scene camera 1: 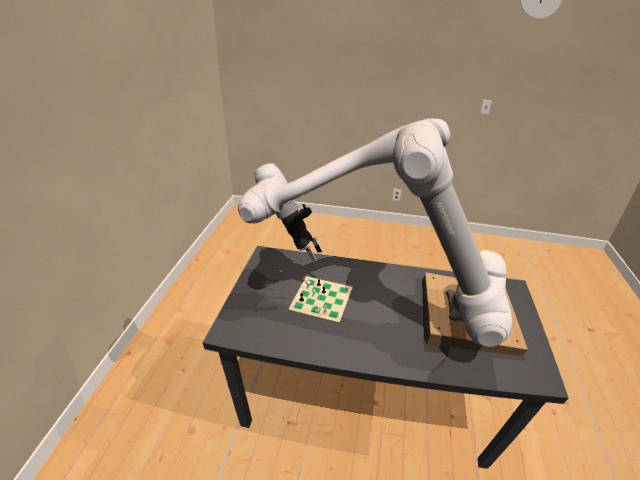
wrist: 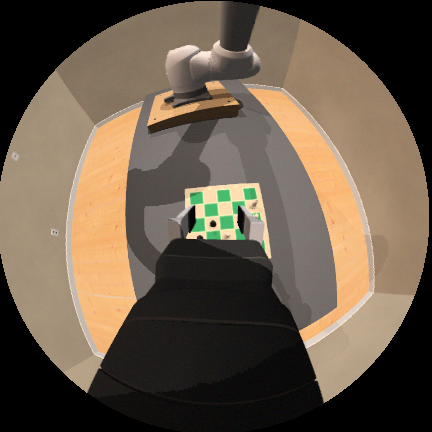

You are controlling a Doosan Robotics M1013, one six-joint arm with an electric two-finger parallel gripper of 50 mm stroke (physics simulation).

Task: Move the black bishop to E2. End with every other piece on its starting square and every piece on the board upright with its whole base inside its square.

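Chessboard: in the wrist view, in scene camera 1. Chessboard (wrist: 219, 202), (scene camera 1: 334, 298): same spot.
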